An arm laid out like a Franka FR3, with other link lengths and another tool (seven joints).
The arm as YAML. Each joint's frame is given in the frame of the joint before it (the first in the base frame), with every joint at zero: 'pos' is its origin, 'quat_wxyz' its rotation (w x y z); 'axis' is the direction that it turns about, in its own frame. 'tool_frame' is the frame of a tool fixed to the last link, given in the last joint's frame.
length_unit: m
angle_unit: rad
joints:
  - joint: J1
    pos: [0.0, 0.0, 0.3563]
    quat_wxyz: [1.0, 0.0, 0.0, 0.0]
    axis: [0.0, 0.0, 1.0]
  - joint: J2
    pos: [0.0, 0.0, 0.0]
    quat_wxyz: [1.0, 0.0, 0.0, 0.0]
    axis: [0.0, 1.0, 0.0]
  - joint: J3
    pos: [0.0, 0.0, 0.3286]
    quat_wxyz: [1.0, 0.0, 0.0, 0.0]
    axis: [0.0, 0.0, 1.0]
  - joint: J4
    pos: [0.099, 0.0, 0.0]
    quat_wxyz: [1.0, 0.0, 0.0, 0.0]
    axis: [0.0, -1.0, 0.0]
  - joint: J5
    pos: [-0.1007, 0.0, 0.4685]
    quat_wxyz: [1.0, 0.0, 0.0, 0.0]
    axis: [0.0, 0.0, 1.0]
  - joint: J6
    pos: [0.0, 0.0, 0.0]
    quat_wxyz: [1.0, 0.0, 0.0, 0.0]
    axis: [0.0, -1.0, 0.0]
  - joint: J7
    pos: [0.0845, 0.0, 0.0]
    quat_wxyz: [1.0, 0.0, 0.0, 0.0]
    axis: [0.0, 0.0, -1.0]
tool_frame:
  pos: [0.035, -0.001, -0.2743]
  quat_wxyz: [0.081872, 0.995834, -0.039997, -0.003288]
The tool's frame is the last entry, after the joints.
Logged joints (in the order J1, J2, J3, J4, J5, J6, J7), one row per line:
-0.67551 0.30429 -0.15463 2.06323 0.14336 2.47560 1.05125
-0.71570 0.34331 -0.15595 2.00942 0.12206 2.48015 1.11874
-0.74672 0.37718 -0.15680 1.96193 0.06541 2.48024 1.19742
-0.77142 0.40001 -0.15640 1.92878 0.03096 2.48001 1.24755
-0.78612 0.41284 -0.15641 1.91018 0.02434 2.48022 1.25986
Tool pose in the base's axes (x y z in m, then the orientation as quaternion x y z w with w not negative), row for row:
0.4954 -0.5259 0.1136 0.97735 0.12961 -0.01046 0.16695
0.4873 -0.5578 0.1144 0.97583 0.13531 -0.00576 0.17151
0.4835 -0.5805 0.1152 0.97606 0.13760 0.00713 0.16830
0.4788 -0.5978 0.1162 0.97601 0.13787 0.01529 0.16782
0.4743 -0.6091 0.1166 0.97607 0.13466 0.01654 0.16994
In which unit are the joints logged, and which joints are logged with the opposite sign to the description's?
The joints are logged in radians. Opposite sign: J4, J5, J7.
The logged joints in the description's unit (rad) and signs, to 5 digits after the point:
-0.67551 0.30429 -0.15463 -2.06323 -0.14336 2.47560 -1.05125
-0.71570 0.34331 -0.15595 -2.00942 -0.12206 2.48015 -1.11874
-0.74672 0.37718 -0.15680 -1.96193 -0.06541 2.48024 -1.19742
-0.77142 0.40001 -0.15640 -1.92878 -0.03096 2.48001 -1.24755
-0.78612 0.41284 -0.15641 -1.91018 -0.02434 2.48022 -1.25986

